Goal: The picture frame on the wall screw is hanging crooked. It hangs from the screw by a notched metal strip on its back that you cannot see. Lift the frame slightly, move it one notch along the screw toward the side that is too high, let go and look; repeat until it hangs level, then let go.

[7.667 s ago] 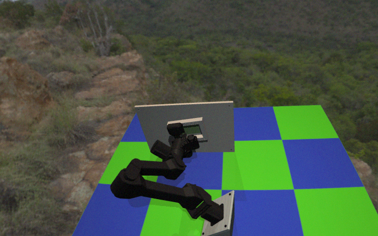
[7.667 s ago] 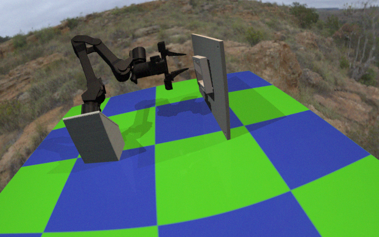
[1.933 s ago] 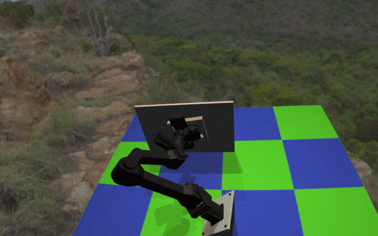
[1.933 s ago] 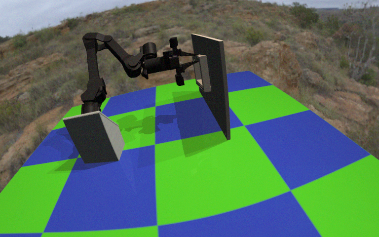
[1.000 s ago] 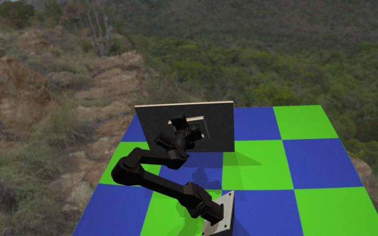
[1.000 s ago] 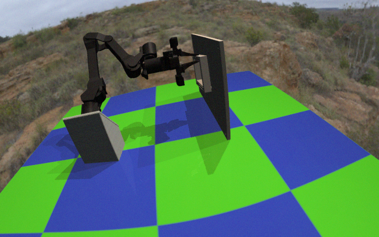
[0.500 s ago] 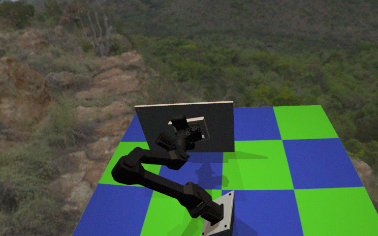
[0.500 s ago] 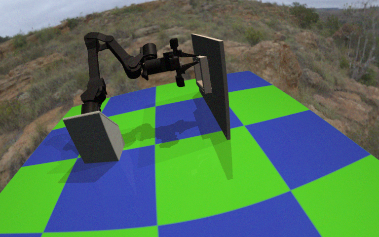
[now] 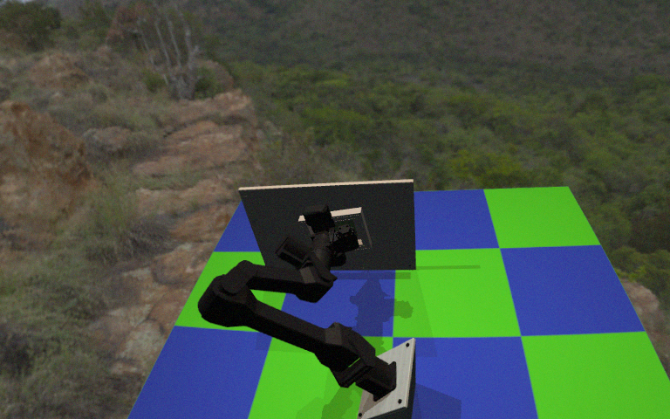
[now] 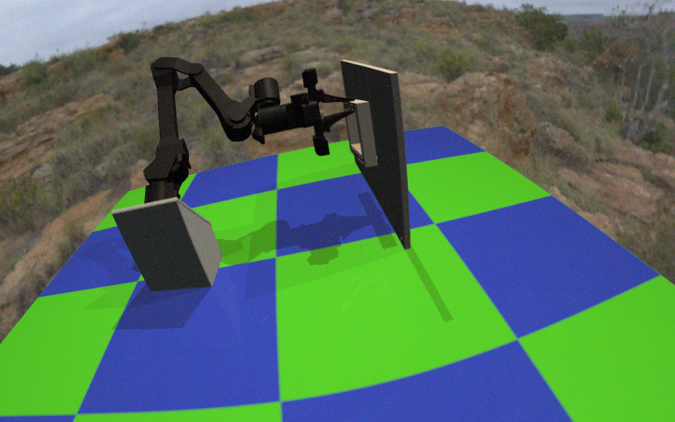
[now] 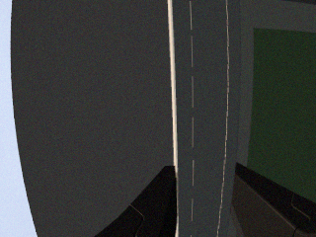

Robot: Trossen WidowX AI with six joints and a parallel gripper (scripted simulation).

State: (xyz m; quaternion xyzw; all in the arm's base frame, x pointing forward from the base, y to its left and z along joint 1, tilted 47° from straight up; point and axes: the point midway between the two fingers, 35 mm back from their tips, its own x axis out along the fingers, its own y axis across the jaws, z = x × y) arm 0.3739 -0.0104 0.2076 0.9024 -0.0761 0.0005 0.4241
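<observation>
My gripper tip is 10 mm short of the picture frame, 10 mm to the left of it and 50 mm above it. From my gripper tip the other things lie so: wall panel: 20 mm ahead, 10 mm to the left, 70 mm below.
</observation>
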